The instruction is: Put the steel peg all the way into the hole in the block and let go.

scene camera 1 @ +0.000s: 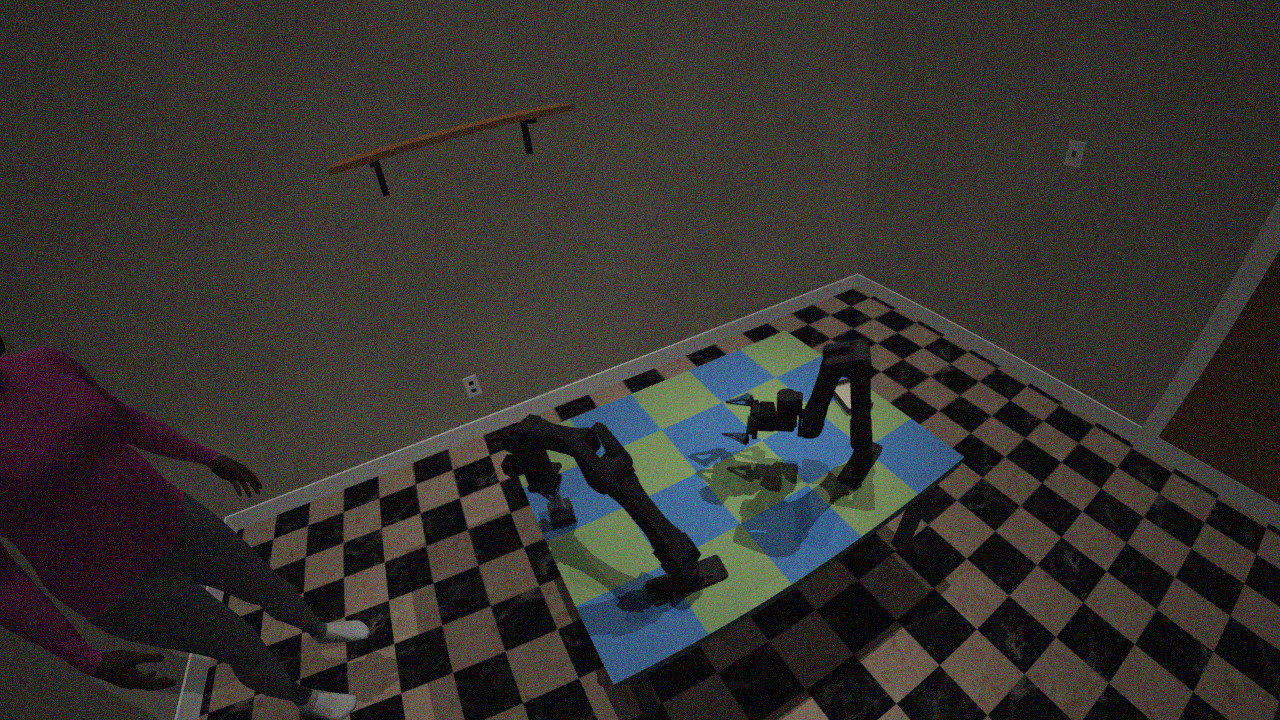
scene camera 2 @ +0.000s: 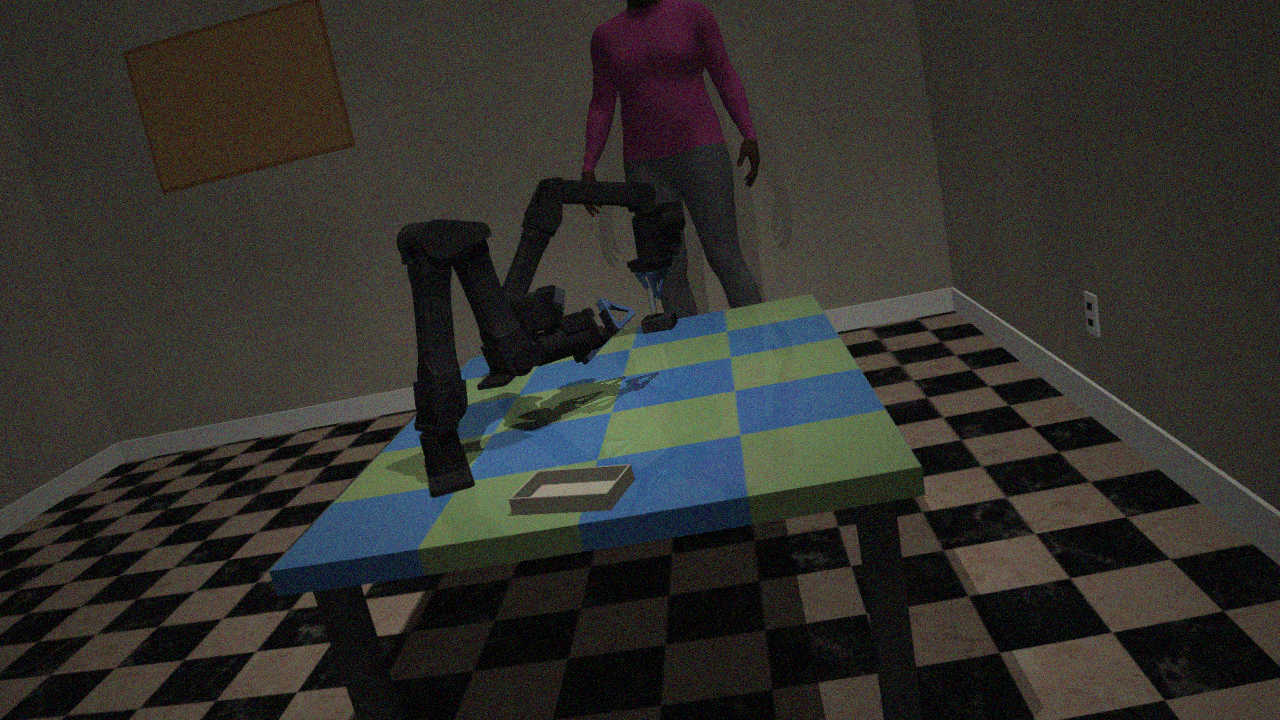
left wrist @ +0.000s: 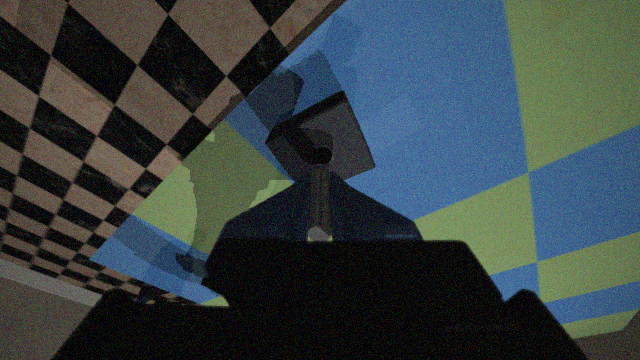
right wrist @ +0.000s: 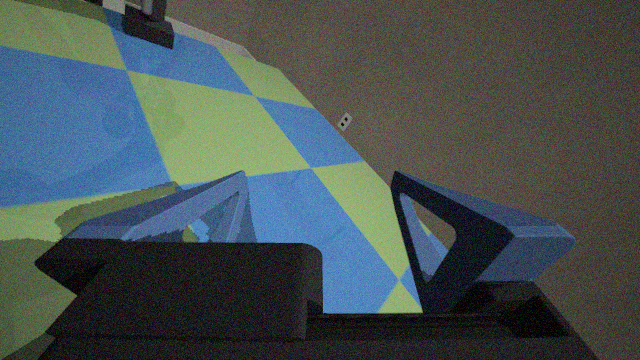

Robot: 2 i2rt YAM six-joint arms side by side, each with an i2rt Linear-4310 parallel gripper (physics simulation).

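Pixels of known places: left gripper, fingertip midpoint: (scene camera 1: 554,500) (scene camera 2: 656,298) (left wrist: 320,180); right gripper, fingertip midpoint: (scene camera 1: 723,417) (scene camera 2: 621,323) (right wrist: 319,179); left arm's base, origin of the base link: (scene camera 1: 686,580) (scene camera 2: 505,375); right arm's base, origin of the base link: (scene camera 1: 860,464) (scene camera 2: 449,473).
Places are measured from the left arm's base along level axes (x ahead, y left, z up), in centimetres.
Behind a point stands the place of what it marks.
Note:
The steel peg (scene camera 2: 652,304) @(x 32.8, y 22.4, z 6.6 cm) (left wrist: 320,205) @(x 33.1, y 24.0, z 8.9 cm) is upright between the fingers of my left gripper (scene camera 1: 554,495) @(x 33.5, y 24.8, z 7.4 cm) (scene camera 2: 654,284) @(x 33.5, y 24.8, z 7.4 cm) (left wrist: 320,180) @(x 33.5, y 24.8, z 7.4 cm), which is shut on it. The dark square block (scene camera 1: 561,513) @(x 31.7, y 24.1, z 3.1 cm) (scene camera 2: 659,323) @(x 33.9, y 20.7, z 1.9 cm) (left wrist: 352,137) @(x 36.2, y 24.4, z 3.1 cm) (right wrist: 149,32) @(x 32.9, y 20.7, z 1.7 cm) sits on the table near its edge, below the fingers. In the left wrist view the peg's lower end meets the near edge of the block's dark round hole (left wrist: 322,155) @(x 32.8, y 23.5, z 1.7 cm); whether it has entered is not clear. My right gripper (scene camera 1: 737,419) @(x 37.0, y -28.6, z 13.5 cm) (scene camera 2: 614,334) @(x 37.0, y -28.6, z 13.5 cm) (right wrist: 319,179) @(x 37.0, y -28.6, z 13.5 cm) is open and empty, above the table away from the block.
A shallow grey tray (scene camera 2: 568,505) @(x 38.5, y -84.1, z 1.0 cm) (scene camera 1: 844,397) @(x 38.4, y -77.2, z 0.3 cm) lies by the right arm's base. The blue and green checkered table (scene camera 2: 805,447) @(x 70.3, y -70.8, z 0.0 cm) (scene camera 1: 617,640) @(x -8.6, y 21.1, z 0.0 cm) ends close beside the block. A person in a pink top (scene camera 1: 85,465) (scene camera 2: 664,85) stands beyond that edge.

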